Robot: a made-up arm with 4 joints.
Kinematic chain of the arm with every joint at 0, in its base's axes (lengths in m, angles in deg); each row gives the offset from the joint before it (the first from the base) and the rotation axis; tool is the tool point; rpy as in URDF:
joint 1: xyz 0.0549 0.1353 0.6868 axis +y
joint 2: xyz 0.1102 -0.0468 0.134 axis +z
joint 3: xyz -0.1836 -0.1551 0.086 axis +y
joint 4: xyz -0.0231 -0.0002 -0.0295 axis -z
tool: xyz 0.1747 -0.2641 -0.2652 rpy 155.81 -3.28 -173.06
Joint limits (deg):
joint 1: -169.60..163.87
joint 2: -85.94..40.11
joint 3: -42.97..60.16
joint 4: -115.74..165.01
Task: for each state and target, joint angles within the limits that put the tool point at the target. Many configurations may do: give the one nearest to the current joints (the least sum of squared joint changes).
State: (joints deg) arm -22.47 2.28 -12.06 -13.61
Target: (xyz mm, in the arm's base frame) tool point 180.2 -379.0 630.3
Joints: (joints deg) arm -10.99 14.66 3.50 13.45
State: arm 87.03 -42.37 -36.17 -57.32
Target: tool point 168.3 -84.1 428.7
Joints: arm 92.48 -32.22 -32.73 -72.16
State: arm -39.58 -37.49 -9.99 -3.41
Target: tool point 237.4 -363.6 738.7
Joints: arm -28.08 12.91 -17.30 16.10
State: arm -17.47 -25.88 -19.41 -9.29
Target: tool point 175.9 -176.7 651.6
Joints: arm -15.91 -24.14 -1.54 -40.35
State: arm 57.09 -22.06 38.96 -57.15
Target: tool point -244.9 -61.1 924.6
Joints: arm 54.74 -30.50 60.16 -13.53
